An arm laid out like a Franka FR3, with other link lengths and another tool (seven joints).
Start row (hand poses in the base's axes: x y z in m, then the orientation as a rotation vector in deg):
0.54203 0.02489 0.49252 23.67 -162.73 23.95
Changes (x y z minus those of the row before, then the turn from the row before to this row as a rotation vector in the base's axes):
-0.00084 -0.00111 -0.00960 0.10 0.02 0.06
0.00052 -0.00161 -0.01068 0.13 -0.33 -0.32
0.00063 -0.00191 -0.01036 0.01 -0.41 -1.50
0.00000 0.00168 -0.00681 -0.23 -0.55 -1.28
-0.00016 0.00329 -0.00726 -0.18 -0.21 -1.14
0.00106 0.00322 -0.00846 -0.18 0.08 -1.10
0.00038 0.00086 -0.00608 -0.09 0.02 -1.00
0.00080 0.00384 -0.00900 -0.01 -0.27 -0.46
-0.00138 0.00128 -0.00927 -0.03 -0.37 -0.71
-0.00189 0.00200 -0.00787 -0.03 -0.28 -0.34
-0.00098 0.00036 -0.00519 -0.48 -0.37 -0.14
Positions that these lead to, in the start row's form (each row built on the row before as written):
0.54119 0.02378 0.48292 23.78 -162.74 23.81
0.54171 0.02217 0.47224 23.31 -163.13 23.67
0.54234 0.02026 0.46188 21.11 -163.65 23.50
0.54234 0.02194 0.45507 19.16 -164.19 23.75
0.54218 0.02523 0.44781 17.45 -164.39 23.86
0.54324 0.02845 0.43935 15.84 -164.29 23.89
0.54362 0.02931 0.43327 14.38 -164.26 23.83
0.54442 0.03315 0.42427 13.68 -164.52 23.82
0.54304 0.03443 0.41500 12.59 -164.87 23.82
0.54115 0.03643 0.40713 12.05 -165.13 23.86
0.54017 0.03679 0.40194 11.71 -165.36 24.61

